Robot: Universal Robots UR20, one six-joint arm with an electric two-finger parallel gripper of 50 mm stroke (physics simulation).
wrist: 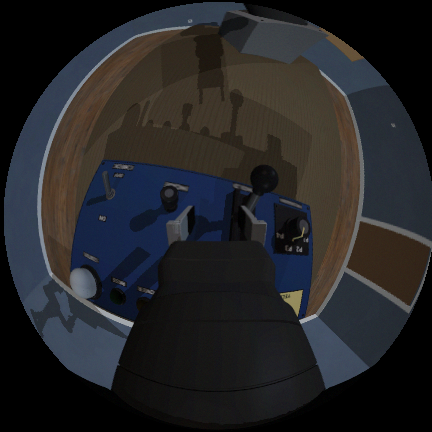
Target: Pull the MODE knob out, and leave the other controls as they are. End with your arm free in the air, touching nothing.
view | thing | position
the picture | my gripper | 216, 214
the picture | ball-topped lever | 263, 178
